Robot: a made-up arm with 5 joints. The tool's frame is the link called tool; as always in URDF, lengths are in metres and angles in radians. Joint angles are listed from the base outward.
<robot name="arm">
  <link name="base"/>
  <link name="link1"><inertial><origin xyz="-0.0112 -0.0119 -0.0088"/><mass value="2.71"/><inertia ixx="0.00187" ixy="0" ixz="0" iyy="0.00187" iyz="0" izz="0.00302"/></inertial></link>
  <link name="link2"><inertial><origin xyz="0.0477 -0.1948 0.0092"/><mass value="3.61"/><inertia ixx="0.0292" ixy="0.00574" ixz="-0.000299" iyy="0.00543" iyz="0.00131" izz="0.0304"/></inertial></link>
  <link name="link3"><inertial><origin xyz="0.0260 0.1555 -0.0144"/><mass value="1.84"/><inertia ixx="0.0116" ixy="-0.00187" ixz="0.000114" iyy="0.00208" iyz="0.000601" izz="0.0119"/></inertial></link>
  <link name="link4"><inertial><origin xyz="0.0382 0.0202 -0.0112"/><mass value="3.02"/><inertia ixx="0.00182" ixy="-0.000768" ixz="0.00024" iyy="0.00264" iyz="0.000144" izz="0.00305"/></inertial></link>
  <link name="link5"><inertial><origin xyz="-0.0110 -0.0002 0.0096"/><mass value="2.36"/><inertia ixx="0.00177" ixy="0" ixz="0" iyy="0.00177" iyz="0" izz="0.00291"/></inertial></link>
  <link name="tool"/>
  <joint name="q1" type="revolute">
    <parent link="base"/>
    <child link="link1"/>
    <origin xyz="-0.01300 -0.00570 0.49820" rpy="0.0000 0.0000 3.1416"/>
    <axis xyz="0 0 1"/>
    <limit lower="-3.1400" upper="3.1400"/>
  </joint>
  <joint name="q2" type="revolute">
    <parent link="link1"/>
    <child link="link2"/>
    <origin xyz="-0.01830 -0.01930 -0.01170" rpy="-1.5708 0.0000 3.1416"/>
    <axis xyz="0 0 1"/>
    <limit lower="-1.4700" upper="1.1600"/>
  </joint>
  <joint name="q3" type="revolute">
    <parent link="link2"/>
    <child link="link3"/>
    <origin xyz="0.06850 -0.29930 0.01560"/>
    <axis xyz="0 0 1"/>
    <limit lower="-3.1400" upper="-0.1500"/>
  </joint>
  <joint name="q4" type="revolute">
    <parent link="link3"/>
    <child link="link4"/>
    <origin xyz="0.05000 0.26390 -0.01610"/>
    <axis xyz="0 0 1"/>
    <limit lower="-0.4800" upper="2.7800"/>
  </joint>
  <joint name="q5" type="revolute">
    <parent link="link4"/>
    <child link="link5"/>
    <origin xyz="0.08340 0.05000 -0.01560" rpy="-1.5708 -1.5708 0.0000"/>
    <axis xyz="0 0 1"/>
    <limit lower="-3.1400" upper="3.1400"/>
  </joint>
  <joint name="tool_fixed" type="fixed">
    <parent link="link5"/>
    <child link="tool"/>
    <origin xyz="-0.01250 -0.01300 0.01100" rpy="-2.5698 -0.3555 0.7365"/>
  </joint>
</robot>
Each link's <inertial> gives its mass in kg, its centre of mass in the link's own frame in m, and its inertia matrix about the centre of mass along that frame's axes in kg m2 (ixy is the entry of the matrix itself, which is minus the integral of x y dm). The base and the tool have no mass. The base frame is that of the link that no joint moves.
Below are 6 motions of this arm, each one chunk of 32 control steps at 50 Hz.
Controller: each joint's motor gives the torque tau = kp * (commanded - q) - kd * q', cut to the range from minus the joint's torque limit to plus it. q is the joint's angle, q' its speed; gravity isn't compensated. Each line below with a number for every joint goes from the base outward.
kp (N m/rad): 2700 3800 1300 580 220
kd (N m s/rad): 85 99 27 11 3.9
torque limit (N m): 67 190 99 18 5
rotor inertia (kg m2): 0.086 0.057 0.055 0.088 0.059
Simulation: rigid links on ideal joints. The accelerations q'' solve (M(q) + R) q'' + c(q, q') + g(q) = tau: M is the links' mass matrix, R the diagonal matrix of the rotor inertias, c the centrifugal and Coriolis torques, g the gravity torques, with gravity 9.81 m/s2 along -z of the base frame. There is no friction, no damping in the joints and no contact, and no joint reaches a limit. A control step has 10 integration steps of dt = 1/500 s. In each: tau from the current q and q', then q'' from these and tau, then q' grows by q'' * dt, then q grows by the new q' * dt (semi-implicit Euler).
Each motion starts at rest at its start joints. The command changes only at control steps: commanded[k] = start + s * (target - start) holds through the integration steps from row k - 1 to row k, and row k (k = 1, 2, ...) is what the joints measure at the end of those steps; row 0 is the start. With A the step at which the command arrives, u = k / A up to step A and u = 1 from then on. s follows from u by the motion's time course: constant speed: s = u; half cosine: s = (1 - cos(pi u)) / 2; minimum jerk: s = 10 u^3 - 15 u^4 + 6 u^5; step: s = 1 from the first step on.
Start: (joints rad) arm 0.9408 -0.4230 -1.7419 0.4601 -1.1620
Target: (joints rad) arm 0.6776 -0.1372 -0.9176 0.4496 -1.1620
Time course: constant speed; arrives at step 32
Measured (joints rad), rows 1 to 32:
1: 0.9370 -0.4232 -1.7309 0.4557 -1.1621
2: 0.9311 -0.4188 -1.7108 0.4526 -1.1621
3: 0.9240 -0.4100 -1.6835 0.4533 -1.1620
4: 0.9164 -0.3981 -1.6518 0.4565 -1.1619
5: 0.9084 -0.3851 -1.6187 0.4604 -1.1617
6: 0.9002 -0.3724 -1.5865 0.4635 -1.1616
7: 0.8920 -0.3611 -1.5569 0.4652 -1.1615
8: 0.8837 -0.3513 -1.5299 0.4654 -1.1614
9: 0.8755 -0.3426 -1.5050 0.4644 -1.1615
10: 0.8673 -0.3346 -1.4811 0.4630 -1.1615
11: 0.8591 -0.3267 -1.4572 0.4616 -1.1616
12: 0.8508 -0.3184 -1.4326 0.4607 -1.1616
13: 0.8426 -0.3097 -1.4072 0.4602 -1.1616
14: 0.8344 -0.3006 -1.3810 0.4602 -1.1616
15: 0.8262 -0.2912 -1.3544 0.4604 -1.1616
16: 0.8179 -0.2818 -1.3278 0.4606 -1.1616
17: 0.8097 -0.2725 -1.3013 0.4607 -1.1616
18: 0.8014 -0.2633 -1.2752 0.4606 -1.1616
19: 0.7932 -0.2543 -1.2493 0.4604 -1.1616
20: 0.7850 -0.2453 -1.2236 0.4601 -1.1616
21: 0.7767 -0.2364 -1.1980 0.4597 -1.1616
22: 0.7685 -0.2274 -1.1723 0.4594 -1.1617
23: 0.7602 -0.2184 -1.1466 0.4591 -1.1617
24: 0.7520 -0.2094 -1.1208 0.4589 -1.1617
25: 0.7438 -0.2004 -1.0949 0.4587 -1.1617
26: 0.7355 -0.1914 -1.0691 0.4585 -1.1617
27: 0.7273 -0.1824 -1.0433 0.4582 -1.1617
28: 0.7191 -0.1734 -1.0176 0.4580 -1.1617
29: 0.7108 -0.1644 -0.9919 0.4577 -1.1617
30: 0.7026 -0.1554 -0.9662 0.4574 -1.1617
31: 0.6943 -0.1465 -0.9406 0.4571 -1.1617
32: 0.6861 -0.1375 -0.9150 0.4568 -1.1617

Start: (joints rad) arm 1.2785 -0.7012 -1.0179 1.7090 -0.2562
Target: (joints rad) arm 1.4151 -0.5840 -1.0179 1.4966 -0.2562
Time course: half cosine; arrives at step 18
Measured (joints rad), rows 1 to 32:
1: 1.2790 -0.7010 -1.0134 1.7094 -0.2561
2: 1.2807 -0.6987 -1.0069 1.7091 -0.2560
3: 1.2840 -0.6947 -1.0025 1.7047 -0.2559
4: 1.2890 -0.6895 -1.0009 1.6957 -0.2560
5: 1.2957 -0.6833 -1.0013 1.6831 -0.2560
6: 1.3039 -0.6761 -1.0026 1.6681 -0.2561
7: 1.3133 -0.6678 -1.0036 1.6515 -0.2561
8: 1.3238 -0.6585 -1.0040 1.6338 -0.2561
9: 1.3349 -0.6486 -1.0038 1.6156 -0.2561
10: 1.3464 -0.6383 -1.0034 1.5972 -0.2562
11: 1.3579 -0.6281 -1.0029 1.5792 -0.2562
12: 1.3691 -0.6182 -1.0026 1.5620 -0.2563
13: 1.3797 -0.6091 -1.0023 1.5462 -0.2563
14: 1.3892 -0.6010 -1.0022 1.5322 -0.2563
15: 1.3974 -0.5940 -1.0020 1.5206 -0.2564
16: 1.4041 -0.5885 -1.0019 1.5116 -0.2564
17: 1.4091 -0.5845 -1.0018 1.5056 -0.2564
18: 1.4121 -0.5823 -1.0017 1.5027 -0.2564
19: 1.4137 -0.5814 -1.0017 1.5021 -0.2563
20: 1.4144 -0.5812 -1.0019 1.5022 -0.2562
21: 1.4148 -0.5813 -1.0022 1.5023 -0.2561
22: 1.4149 -0.5813 -1.0025 1.5023 -0.2561
23: 1.4150 -0.5814 -1.0026 1.5022 -0.2561
24: 1.4151 -0.5814 -1.0027 1.5022 -0.2561
25: 1.4151 -0.5814 -1.0026 1.5022 -0.2561
26: 1.4151 -0.5814 -1.0026 1.5022 -0.2561
27: 1.4151 -0.5814 -1.0025 1.5023 -0.2561
28: 1.4151 -0.5814 -1.0025 1.5023 -0.2561
29: 1.4151 -0.5814 -1.0025 1.5023 -0.2561
30: 1.4151 -0.5814 -1.0025 1.5023 -0.2561
31: 1.4151 -0.5814 -1.0025 1.5022 -0.2561
32: 1.4151 -0.5814 -1.0025 1.5022 -0.2561

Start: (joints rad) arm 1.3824 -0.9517 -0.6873 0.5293 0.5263
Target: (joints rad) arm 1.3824 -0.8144 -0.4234 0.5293 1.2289
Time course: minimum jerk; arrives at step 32
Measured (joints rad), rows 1 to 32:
1: 1.3824 -0.9525 -0.6826 0.5302 0.5266
2: 1.3824 -0.9521 -0.6759 0.5328 0.5278
3: 1.3824 -0.9510 -0.6705 0.5351 0.5306
4: 1.3824 -0.9497 -0.6671 0.5359 0.5356
5: 1.3824 -0.9484 -0.6648 0.5354 0.5437
6: 1.3824 -0.9466 -0.6621 0.5344 0.5555
7: 1.3824 -0.9441 -0.6578 0.5336 0.5712
8: 1.3824 -0.9408 -0.6514 0.5332 0.5910
9: 1.3824 -0.9365 -0.6427 0.5332 0.6147
10: 1.3824 -0.9313 -0.6322 0.5335 0.6422
11: 1.3824 -0.9254 -0.6203 0.5339 0.6732
12: 1.3824 -0.9188 -0.6072 0.5342 0.7072
13: 1.3824 -0.9117 -0.5933 0.5344 0.7438
14: 1.3824 -0.9043 -0.5786 0.5346 0.7825
15: 1.3824 -0.8965 -0.5634 0.5348 0.8226
16: 1.3824 -0.8885 -0.5479 0.5350 0.8636
17: 1.3824 -0.8804 -0.5321 0.5352 0.9049
18: 1.3824 -0.8723 -0.5165 0.5354 0.9458
19: 1.3824 -0.8644 -0.5012 0.5356 0.9856
20: 1.3824 -0.8568 -0.4866 0.5358 1.0237
21: 1.3824 -0.8496 -0.4727 0.5359 1.0596
22: 1.3824 -0.8428 -0.4600 0.5361 1.0928
23: 1.3824 -0.8367 -0.4484 0.5362 1.1227
24: 1.3824 -0.8313 -0.4382 0.5363 1.1491
25: 1.3824 -0.8266 -0.4294 0.5363 1.1717
26: 1.3824 -0.8226 -0.4221 0.5363 1.1904
27: 1.3824 -0.8194 -0.4164 0.5363 1.2051
28: 1.3824 -0.8169 -0.4121 0.5363 1.2159
29: 1.3824 -0.8152 -0.4093 0.5362 1.2233
30: 1.3824 -0.8141 -0.4076 0.5361 1.2275
31: 1.3824 -0.8135 -0.4070 0.5359 1.2293
32: 1.3824 -0.8133 -0.4071 0.5357 1.2296

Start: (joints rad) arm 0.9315 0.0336 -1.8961 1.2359 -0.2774
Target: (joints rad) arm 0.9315 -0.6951 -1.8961 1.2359 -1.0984
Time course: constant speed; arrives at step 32
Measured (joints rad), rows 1 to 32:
1: 0.9314 0.0263 -1.8853 1.2393 -0.2897
2: 0.9313 0.0137 -1.8739 1.2454 -0.3146
3: 0.9313 -0.0038 -1.8679 1.2489 -0.3434
4: 0.9313 -0.0253 -1.8680 1.2489 -0.3709
5: 0.9314 -0.0497 -1.8723 1.2468 -0.3967
6: 0.9314 -0.0756 -1.8783 1.2439 -0.4221
7: 0.9315 -0.1015 -1.8837 1.2415 -0.4475
8: 0.9315 -0.1267 -1.8872 1.2401 -0.4731
9: 0.9316 -0.1507 -1.8885 1.2398 -0.4988
10: 0.9316 -0.1736 -1.8880 1.2402 -0.5244
11: 0.9316 -0.1960 -1.8867 1.2410 -0.5501
12: 0.9315 -0.2181 -1.8852 1.2418 -0.5757
13: 0.9315 -0.2403 -1.8840 1.2423 -0.6013
14: 0.9315 -0.2628 -1.8836 1.2425 -0.6270
15: 0.9315 -0.2857 -1.8837 1.2425 -0.6527
16: 0.9315 -0.3088 -1.8843 1.2422 -0.6783
17: 0.9315 -0.3321 -1.8850 1.2419 -0.7040
18: 0.9315 -0.3554 -1.8858 1.2416 -0.7296
19: 0.9316 -0.3786 -1.8864 1.2414 -0.7553
20: 0.9316 -0.4018 -1.8867 1.2413 -0.7810
21: 0.9316 -0.4248 -1.8870 1.2413 -0.8066
22: 0.9316 -0.4478 -1.8871 1.2413 -0.8323
23: 0.9316 -0.4708 -1.8872 1.2413 -0.8580
24: 0.9316 -0.4937 -1.8874 1.2413 -0.8836
25: 0.9316 -0.5167 -1.8876 1.2412 -0.9093
26: 0.9316 -0.5397 -1.8879 1.2412 -0.9350
27: 0.9316 -0.5628 -1.8882 1.2410 -0.9606
28: 0.9316 -0.5858 -1.8886 1.2409 -0.9863
29: 0.9316 -0.6089 -1.8889 1.2408 -1.0120
30: 0.9316 -0.6320 -1.8893 1.2407 -1.0377
31: 0.9316 -0.6550 -1.8896 1.2406 -1.0633
32: 0.9316 -0.6781 -1.8899 1.2405 -1.0890

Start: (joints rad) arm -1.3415 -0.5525 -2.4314 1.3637 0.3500
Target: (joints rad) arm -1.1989 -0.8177 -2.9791 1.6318 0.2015
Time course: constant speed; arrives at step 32
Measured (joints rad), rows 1 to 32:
1: -1.3394 -0.5542 -2.4351 1.3728 0.3482
2: -1.3362 -0.5584 -2.4453 1.3845 0.3442
3: -1.3324 -0.5655 -2.4611 1.3936 0.3392
4: -1.3283 -0.5750 -2.4810 1.4006 0.3342
5: -1.3239 -0.5860 -2.5028 1.4068 0.3293
6: -1.3195 -0.5973 -2.5248 1.4131 0.3247
7: -1.3151 -0.6081 -2.5456 1.4200 0.3201
8: -1.3106 -0.6179 -2.5649 1.4277 0.3154
9: -1.3062 -0.6268 -2.5826 1.4360 0.3108
10: -1.3017 -0.6349 -2.5991 1.4448 0.3062
11: -1.2973 -0.6425 -2.6152 1.4537 0.3016
12: -1.2928 -0.6501 -2.6313 1.4626 0.2969
13: -1.2884 -0.6579 -2.6478 1.4712 0.2923
14: -1.2839 -0.6660 -2.6648 1.4797 0.2877
15: -1.2794 -0.6744 -2.6823 1.4879 0.2830
16: -1.2750 -0.6830 -2.7001 1.4960 0.2784
17: -1.2705 -0.6918 -2.7180 1.5041 0.2737
18: -1.2661 -0.7005 -2.7359 1.5122 0.2691
19: -1.2616 -0.7092 -2.7537 1.5203 0.2644
20: -1.2571 -0.7178 -2.7713 1.5286 0.2598
21: -1.2527 -0.7263 -2.7887 1.5369 0.2551
22: -1.2482 -0.7347 -2.8061 1.5452 0.2505
23: -1.2438 -0.7430 -2.8234 1.5535 0.2458
24: -1.2393 -0.7514 -2.8407 1.5618 0.2412
25: -1.2348 -0.7598 -2.8580 1.5701 0.2365
26: -1.2304 -0.7682 -2.8754 1.5784 0.2319
27: -1.2259 -0.7767 -2.8929 1.5867 0.2272
28: -1.2215 -0.7852 -2.9103 1.5949 0.2226
29: -1.2170 -0.7936 -2.9278 1.6032 0.2179
30: -1.2126 -0.8021 -2.9453 1.6114 0.2133
31: -1.2081 -0.8106 -2.9627 1.6197 0.2086
32: -1.2036 -0.8190 -2.9801 1.6279 0.2040

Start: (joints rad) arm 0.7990 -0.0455 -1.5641 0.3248 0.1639
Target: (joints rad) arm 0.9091 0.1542 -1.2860 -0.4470 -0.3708
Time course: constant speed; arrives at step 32
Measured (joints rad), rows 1 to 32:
1: 0.8002 -0.0429 -1.5577 0.3093 0.1559
2: 0.8027 -0.0365 -1.5462 0.2871 0.1397
3: 0.8058 -0.0282 -1.5328 0.2649 0.1212
4: 0.8091 -0.0196 -1.5196 0.2430 0.1036
5: 0.8126 -0.0115 -1.5078 0.2204 0.0870
6: 0.8160 -0.0043 -1.4978 0.1969 0.0707
7: 0.8195 0.0020 -1.4894 0.1725 0.0541
8: 0.8229 0.0078 -1.4819 0.1477 0.0373
9: 0.8264 0.0134 -1.4745 0.1228 0.0204
10: 0.8298 0.0191 -1.4668 0.0981 0.0036
11: 0.8333 0.0250 -1.4586 0.0737 -0.0131
12: 0.8367 0.0312 -1.4500 0.0495 -0.0298
13: 0.8402 0.0376 -1.4410 0.0255 -0.0465
14: 0.8436 0.0441 -1.4319 0.0016 -0.0631
15: 0.8470 0.0506 -1.4229 -0.0224 -0.0798
16: 0.8505 0.0570 -1.4141 -0.0465 -0.0965
17: 0.8539 0.0633 -1.4054 -0.0706 -0.1132
18: 0.8574 0.0695 -1.3968 -0.0948 -0.1299
19: 0.8608 0.0758 -1.3882 -0.1190 -0.1467
20: 0.8642 0.0820 -1.3797 -0.1433 -0.1634
21: 0.8677 0.0882 -1.3711 -0.1674 -0.1801
22: 0.8711 0.0945 -1.3624 -0.1916 -0.1968
23: 0.8746 0.1008 -1.3537 -0.2158 -0.2135
24: 0.8780 0.1070 -1.3451 -0.2399 -0.2302
25: 0.8814 0.1133 -1.3364 -0.2641 -0.2469
26: 0.8849 0.1196 -1.3277 -0.2882 -0.2637
27: 0.8883 0.1259 -1.3191 -0.3124 -0.2804
28: 0.8918 0.1321 -1.3105 -0.3366 -0.2971
29: 0.8952 0.1384 -1.3018 -0.3607 -0.3138
30: 0.8987 0.1446 -1.2932 -0.3849 -0.3305
31: 0.9021 0.1509 -1.2846 -0.4091 -0.3472
32: 0.9055 0.1572 -1.2760 -0.4332 -0.3639

